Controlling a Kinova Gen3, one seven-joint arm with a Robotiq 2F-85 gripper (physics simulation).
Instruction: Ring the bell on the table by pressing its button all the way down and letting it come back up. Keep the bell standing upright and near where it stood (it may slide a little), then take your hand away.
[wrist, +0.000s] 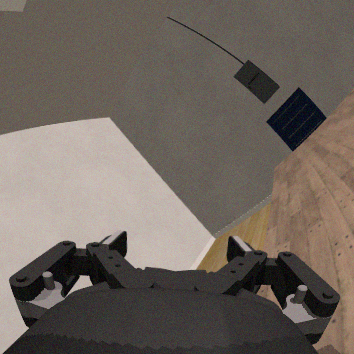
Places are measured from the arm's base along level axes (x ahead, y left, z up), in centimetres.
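Pixels of known places: gripper, fingertip midpoint: (176, 245).
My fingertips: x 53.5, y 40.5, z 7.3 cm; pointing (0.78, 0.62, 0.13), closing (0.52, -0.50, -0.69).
Behind a point stands the place of what it marks.
The bell and its button do not show in the wrist view. My gripper (176, 245) @[x 53.5, y 40.5, z 7.3 cm] is open, with its two fingers wide apart at the bottom of the view and no object between them. Where the bell is relative to the gripper cannot be told from this view.
A large pale flat surface (95, 195) fills the left, beside a grey surface (165, 115). A dark grey box (263, 88) with a thin cable and a dark blue ribbed block (296, 119) show at the upper right. Brown wood planks (312, 200) @[x 83.4, y 36.0, z -9.2 cm] run down the right side.
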